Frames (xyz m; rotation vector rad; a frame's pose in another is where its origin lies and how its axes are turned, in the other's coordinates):
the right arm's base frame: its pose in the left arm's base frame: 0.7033 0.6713 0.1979 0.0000 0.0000 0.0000
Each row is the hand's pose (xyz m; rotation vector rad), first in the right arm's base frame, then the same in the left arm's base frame.
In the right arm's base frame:
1: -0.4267 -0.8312 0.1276 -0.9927 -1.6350 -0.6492
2: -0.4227 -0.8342 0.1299 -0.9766 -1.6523 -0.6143
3: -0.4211 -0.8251 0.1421 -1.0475 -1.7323 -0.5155
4: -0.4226 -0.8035 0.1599 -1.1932 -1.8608 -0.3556
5: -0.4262 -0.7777 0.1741 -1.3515 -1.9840 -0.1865
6: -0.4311 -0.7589 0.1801 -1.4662 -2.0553 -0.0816
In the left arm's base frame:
1: 0.2766 -0.1599 0.3255 -0.9927 -1.6350 -0.6492
2: 0.2806 -0.1629 0.3278 -0.9766 -1.6523 -0.6143
3: 0.2822 -0.1538 0.3400 -1.0475 -1.7323 -0.5155
4: 0.2807 -0.1322 0.3578 -1.1932 -1.8608 -0.3556
5: 0.2771 -0.1064 0.3720 -1.3515 -1.9840 -0.1865
6: 0.2722 -0.0876 0.3780 -1.4662 -2.0553 -0.0816

